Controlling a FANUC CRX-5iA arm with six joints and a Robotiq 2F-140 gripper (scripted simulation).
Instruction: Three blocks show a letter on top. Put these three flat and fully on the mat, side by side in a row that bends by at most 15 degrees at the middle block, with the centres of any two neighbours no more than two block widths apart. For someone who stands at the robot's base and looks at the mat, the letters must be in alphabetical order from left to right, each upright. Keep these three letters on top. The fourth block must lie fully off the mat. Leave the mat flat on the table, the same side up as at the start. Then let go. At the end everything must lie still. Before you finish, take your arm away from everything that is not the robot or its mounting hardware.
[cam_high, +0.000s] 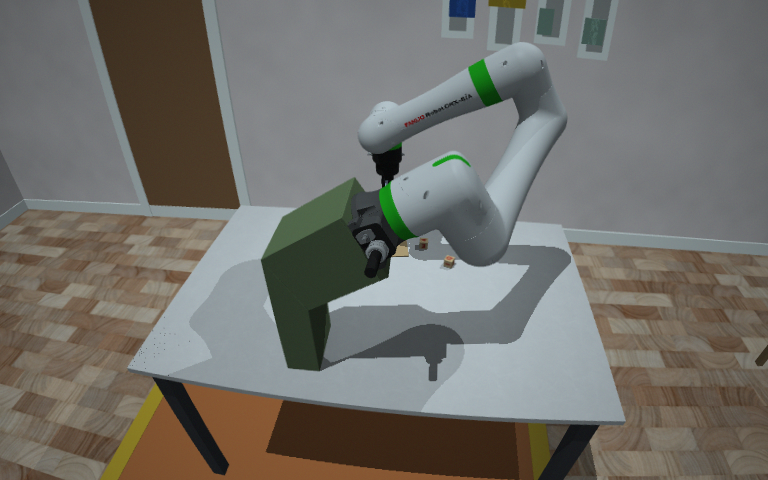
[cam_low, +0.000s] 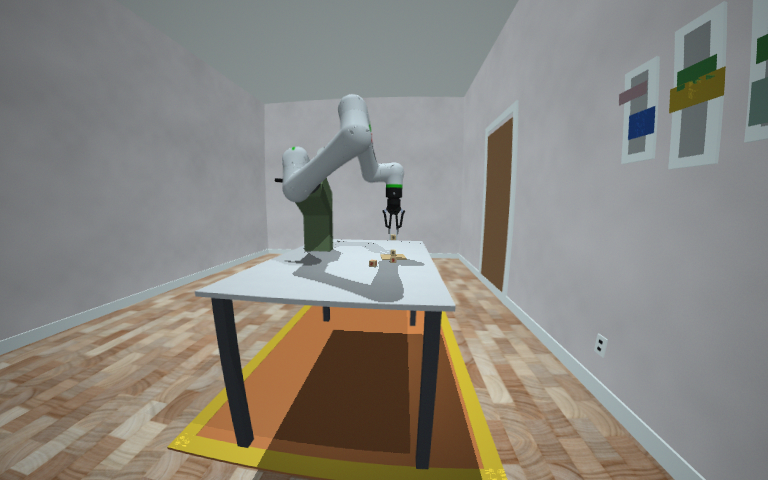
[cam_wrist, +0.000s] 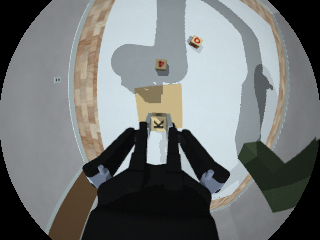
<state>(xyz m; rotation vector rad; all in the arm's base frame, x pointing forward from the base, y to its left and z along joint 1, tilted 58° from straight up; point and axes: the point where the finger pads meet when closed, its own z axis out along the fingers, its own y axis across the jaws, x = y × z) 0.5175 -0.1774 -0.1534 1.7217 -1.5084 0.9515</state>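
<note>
Right now my hand is 130 mm above the tan mat.
</note>
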